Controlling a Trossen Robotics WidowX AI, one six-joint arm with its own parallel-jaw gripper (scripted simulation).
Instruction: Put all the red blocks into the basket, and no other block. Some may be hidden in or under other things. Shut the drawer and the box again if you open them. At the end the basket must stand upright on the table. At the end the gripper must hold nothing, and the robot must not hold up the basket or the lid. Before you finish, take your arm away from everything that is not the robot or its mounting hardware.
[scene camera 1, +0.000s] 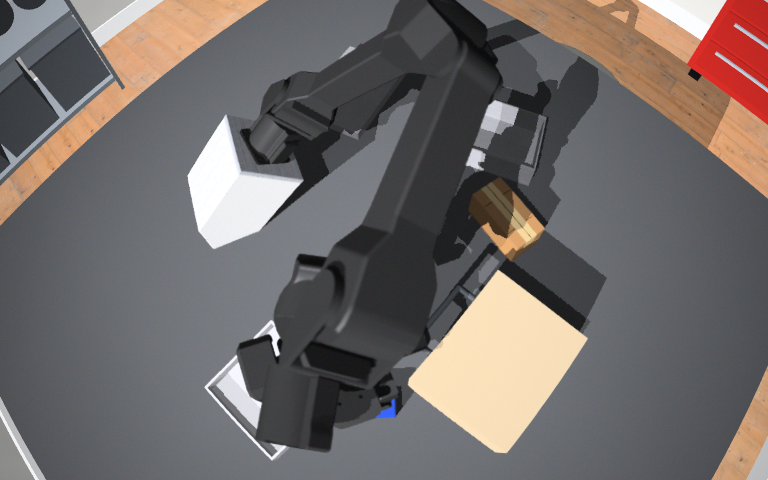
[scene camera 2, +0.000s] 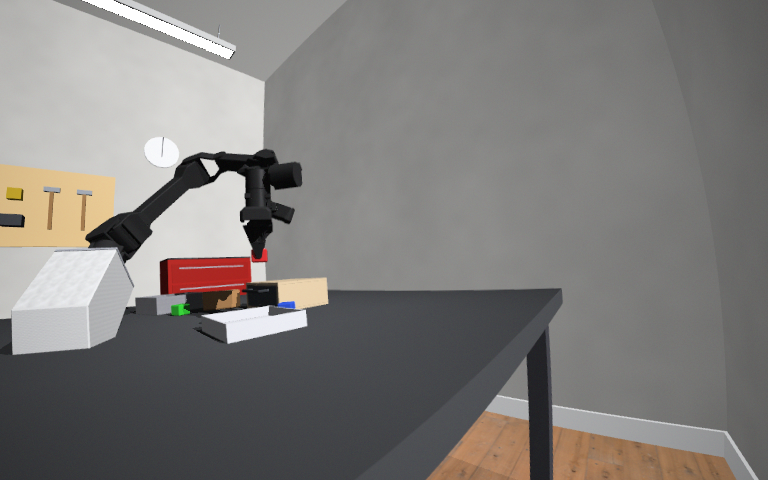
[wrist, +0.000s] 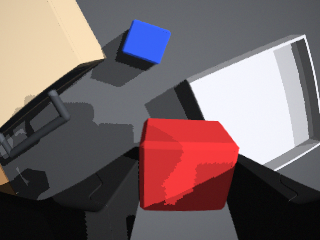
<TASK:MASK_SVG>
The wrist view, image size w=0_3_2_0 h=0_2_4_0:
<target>gripper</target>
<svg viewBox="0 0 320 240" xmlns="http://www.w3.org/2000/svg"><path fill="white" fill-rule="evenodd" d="M238 153L226 200L238 240L320 240L320 191L296 182L282 174L280 175L280 173ZM139 147L132 148L88 178L47 199L32 200L0 192L0 240L130 240L140 200Z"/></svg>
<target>white basket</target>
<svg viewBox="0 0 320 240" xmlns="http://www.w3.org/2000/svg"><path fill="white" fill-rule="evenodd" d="M305 35L289 35L186 79L203 119L206 121L219 121L239 146L240 154L275 171L320 145L320 99L314 66Z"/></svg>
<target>red block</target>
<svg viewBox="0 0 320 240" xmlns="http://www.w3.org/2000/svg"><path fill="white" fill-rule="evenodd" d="M148 118L144 122L139 144L140 207L143 210L151 211L221 210L227 200L239 152L238 145L219 121Z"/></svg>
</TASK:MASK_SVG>
